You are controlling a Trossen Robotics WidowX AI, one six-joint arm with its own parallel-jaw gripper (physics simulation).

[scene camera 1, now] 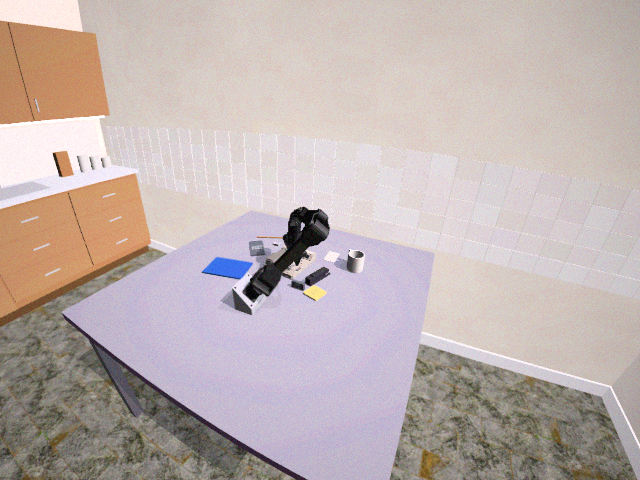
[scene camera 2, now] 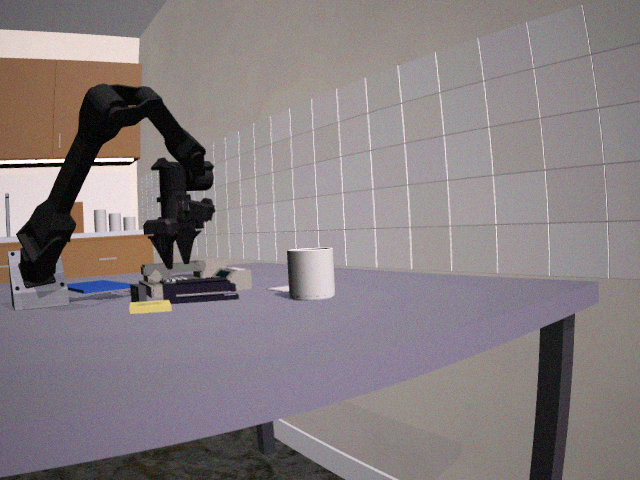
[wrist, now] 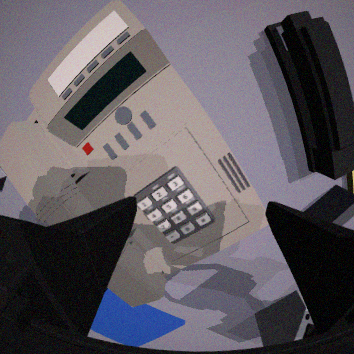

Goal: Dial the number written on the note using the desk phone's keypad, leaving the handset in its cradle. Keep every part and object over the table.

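Pixels of known places: gripper, fingertip midpoint: (scene camera 2: 178,266) (wrist: 202,206); arm's base, link origin: (scene camera 1: 251,292) (scene camera 2: 36,273).
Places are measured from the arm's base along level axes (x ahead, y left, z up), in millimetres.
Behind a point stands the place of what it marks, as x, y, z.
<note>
The beige desk phone (scene camera 1: 302,267) @[309, -111, -47] (scene camera 2: 240,277) @[405, -141, -38] (wrist: 170,110) @[351, -105, -42] lies on the table under my gripper. Its keypad (wrist: 168,206) @[304, -45, -34] shows between my fingers in the wrist view, partly in shadow; the lower key labels are hard to read. The handset (wrist: 25,145) @[421, -23, -7] rests along the phone's left side in the wrist view, mostly shaded. My gripper (scene camera 2: 177,264) @[294, -73, -7] (wrist: 202,206) @[294, -73, -7] is open and empty, pointing down with its tips a little above the phone. The yellow note (scene camera 1: 314,292) @[150, -217, -55] (scene camera 2: 149,306) @[140, -244, -55] lies flat near the arm's side of the phone; its number is not readable here.
A black stapler (scene camera 1: 317,275) @[246, -203, -32] (scene camera 2: 201,289) @[263, -215, -42] (wrist: 310,95) @[276, -188, -40] and a small dark box (scene camera 1: 297,284) @[160, -137, -39] lie beside the phone. A mug (scene camera 1: 355,261) @[368, -356, 4] (scene camera 2: 311,273) @[381, -382, -18], white paper (scene camera 1: 331,256) @[487, -215, -63], a blue flat item (scene camera 1: 227,267) @[198, 238, -57] (wrist: 135,320) @[200, 192, -57] and a grey calculator (scene camera 1: 256,248) @[419, 191, -56] are around it.
</note>
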